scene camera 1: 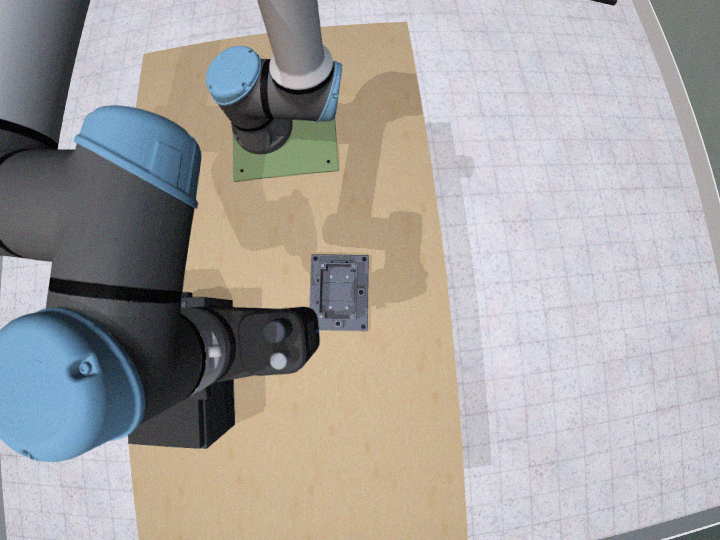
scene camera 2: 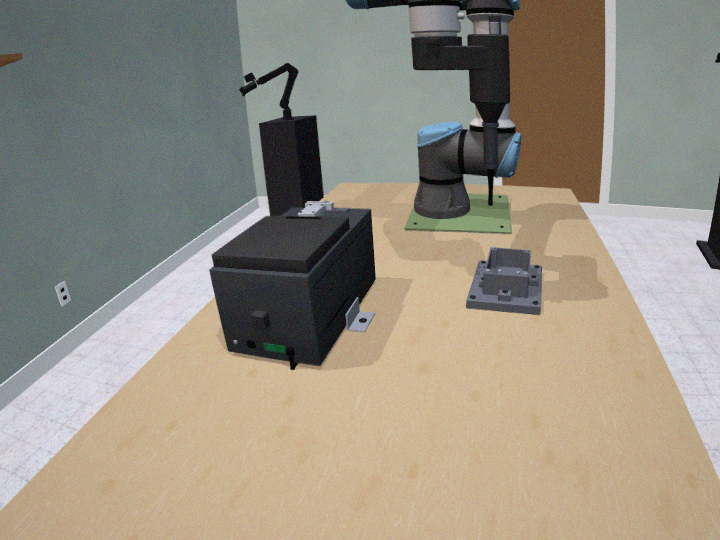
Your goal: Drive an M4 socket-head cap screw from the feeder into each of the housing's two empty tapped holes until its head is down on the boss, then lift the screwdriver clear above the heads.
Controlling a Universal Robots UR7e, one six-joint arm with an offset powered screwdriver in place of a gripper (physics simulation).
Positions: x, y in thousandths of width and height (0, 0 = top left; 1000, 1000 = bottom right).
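There's a black screw feeder (scene camera 1: 253, 788) showing here, and another black screw feeder (scene camera 1: 305, 782) as well.
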